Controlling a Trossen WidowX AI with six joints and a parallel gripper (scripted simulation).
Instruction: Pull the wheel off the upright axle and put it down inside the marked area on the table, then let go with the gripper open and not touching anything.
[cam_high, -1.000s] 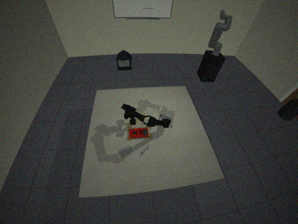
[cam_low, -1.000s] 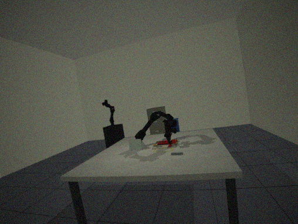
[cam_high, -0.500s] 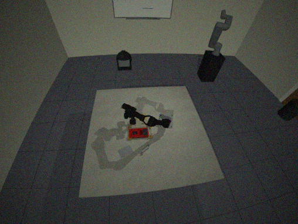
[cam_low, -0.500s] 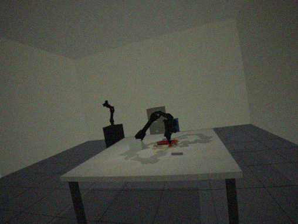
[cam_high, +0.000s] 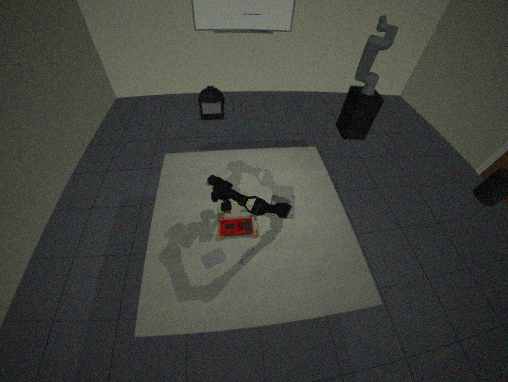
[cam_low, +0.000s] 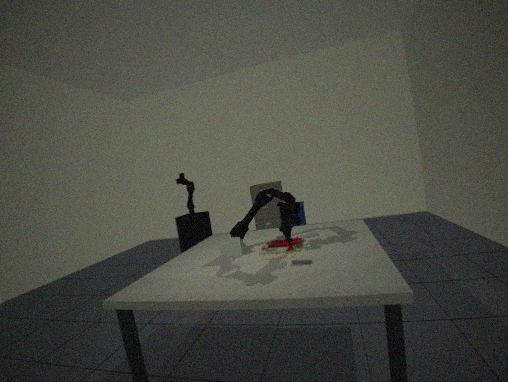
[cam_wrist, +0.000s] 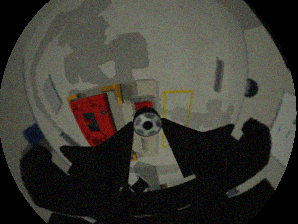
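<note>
Right now my gripper tip is 30 mm above the upright axle. Round my gripper tip: thin grey piece 100 mm ahead, 230 mm to the right, 60 mm below; grey wheel right at my gripper tip.
</note>
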